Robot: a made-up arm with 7 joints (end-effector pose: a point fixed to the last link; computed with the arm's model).
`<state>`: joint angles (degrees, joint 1 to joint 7).
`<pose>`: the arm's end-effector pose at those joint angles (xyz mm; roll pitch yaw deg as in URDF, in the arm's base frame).
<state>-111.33 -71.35 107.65 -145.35 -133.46 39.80 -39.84</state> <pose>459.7 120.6 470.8 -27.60 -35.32 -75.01</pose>
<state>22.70 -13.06 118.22 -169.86 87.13 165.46 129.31</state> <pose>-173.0 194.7 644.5 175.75 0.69 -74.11</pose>
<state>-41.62 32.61 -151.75 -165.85 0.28 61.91 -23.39</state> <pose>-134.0 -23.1 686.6 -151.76 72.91 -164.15</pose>
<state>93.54 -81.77 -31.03 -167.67 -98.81 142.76 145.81</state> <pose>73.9 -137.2 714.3 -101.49 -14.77 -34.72</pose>
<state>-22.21 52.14 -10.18 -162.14 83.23 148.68 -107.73</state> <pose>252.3 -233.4 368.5 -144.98 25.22 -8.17</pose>
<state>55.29 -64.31 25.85 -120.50 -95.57 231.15 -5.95</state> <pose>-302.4 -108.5 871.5 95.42 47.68 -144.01</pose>
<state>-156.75 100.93 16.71 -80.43 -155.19 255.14 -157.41</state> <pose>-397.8 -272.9 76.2 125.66 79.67 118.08</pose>
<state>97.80 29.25 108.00 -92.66 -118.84 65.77 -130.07</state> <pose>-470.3 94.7 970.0 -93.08 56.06 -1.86</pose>
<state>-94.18 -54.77 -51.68 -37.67 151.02 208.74 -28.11</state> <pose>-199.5 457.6 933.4 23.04 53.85 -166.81</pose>
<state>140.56 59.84 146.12 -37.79 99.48 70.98 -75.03</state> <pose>-507.2 239.4 1062.3 82.14 4.76 124.28</pose>
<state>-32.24 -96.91 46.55 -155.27 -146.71 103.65 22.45</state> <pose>-46.9 300.8 632.4 -19.65 -3.09 4.16</pose>
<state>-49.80 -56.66 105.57 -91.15 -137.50 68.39 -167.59</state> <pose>17.5 684.4 664.0 14.39 4.48 -115.02</pose>
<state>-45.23 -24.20 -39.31 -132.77 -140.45 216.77 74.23</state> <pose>-41.1 -164.7 856.8 148.23 -43.26 5.73</pose>
